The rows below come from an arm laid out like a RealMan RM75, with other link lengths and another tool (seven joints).
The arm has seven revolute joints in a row. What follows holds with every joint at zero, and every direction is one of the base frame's.
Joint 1 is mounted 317.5 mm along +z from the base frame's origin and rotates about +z.
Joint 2 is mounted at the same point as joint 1 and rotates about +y.
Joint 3 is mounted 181.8 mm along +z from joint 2 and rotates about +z.
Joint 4 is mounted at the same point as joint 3 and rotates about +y.
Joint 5 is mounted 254.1 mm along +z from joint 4 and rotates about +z.
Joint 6 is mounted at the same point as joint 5 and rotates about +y.
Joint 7 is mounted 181.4 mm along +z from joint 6 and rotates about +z.
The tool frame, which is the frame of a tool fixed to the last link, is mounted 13.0 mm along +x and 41.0 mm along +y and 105.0 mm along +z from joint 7; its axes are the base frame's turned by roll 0.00, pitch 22.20 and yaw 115.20 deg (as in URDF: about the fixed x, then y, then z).
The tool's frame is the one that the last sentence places.
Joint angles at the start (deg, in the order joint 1, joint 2, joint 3, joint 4, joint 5, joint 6, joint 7): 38.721 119.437 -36.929 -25.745 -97.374 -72.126 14.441
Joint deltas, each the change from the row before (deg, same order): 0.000 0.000 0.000 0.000 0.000 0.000 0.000; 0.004 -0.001 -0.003 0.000 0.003 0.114 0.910; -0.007 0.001 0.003 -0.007 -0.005 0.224 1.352; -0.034 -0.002 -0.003 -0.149 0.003 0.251 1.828; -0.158 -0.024 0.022 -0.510 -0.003 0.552 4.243; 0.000 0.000 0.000 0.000 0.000 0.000 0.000; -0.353 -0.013 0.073 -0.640 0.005 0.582 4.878; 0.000 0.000 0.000 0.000 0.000 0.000 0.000; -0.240 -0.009 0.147 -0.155 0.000 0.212 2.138; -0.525 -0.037 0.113 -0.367 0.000 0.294 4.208
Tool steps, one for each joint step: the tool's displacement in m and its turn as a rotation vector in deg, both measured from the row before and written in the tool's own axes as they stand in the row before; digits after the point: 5 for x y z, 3 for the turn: 0.00000 0.00000 0.00000 0.000 0.000 0.000; 0.00007 0.00010 0.00005 -0.265 -0.071 0.871; -0.00005 -0.00014 -0.00007 -0.349 -0.152 1.316; -0.00058 0.00030 -0.00049 -0.472 -0.234 1.652; -0.00213 0.00092 -0.00208 -1.073 -0.664 3.723; 0.00000 0.00000 0.00000 0.000 0.000 0.000; -0.00242 0.00079 -0.00334 -1.305 -0.908 4.349; 0.00000 0.00000 0.00000 0.000 0.000 0.000; -0.00072 -0.00023 -0.00193 -0.671 -0.483 2.091; -0.00076 -0.00027 -0.00370 -1.300 -0.777 4.012
